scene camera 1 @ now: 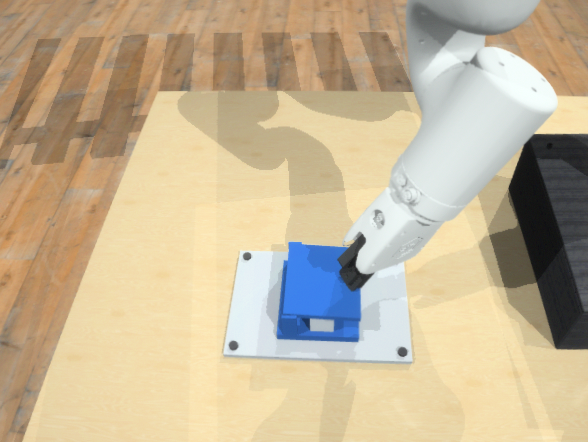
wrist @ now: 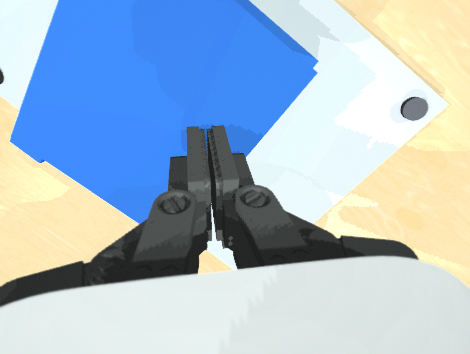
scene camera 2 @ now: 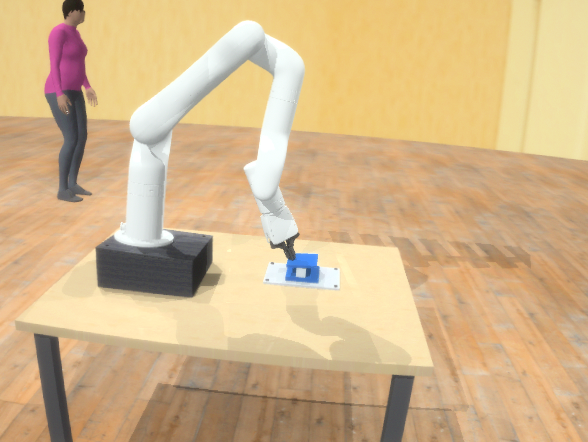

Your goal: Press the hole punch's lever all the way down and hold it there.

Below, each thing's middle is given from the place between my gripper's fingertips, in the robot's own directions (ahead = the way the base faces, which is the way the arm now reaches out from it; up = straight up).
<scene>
Right now my hand is 3 cm short of the blue lever [scene camera 1: 314, 289] and 1 cm above it. From my hand the other things lie so: white plate [scene camera 1: 384, 332]: 4 cm ahead, 5 cm below.
</scene>
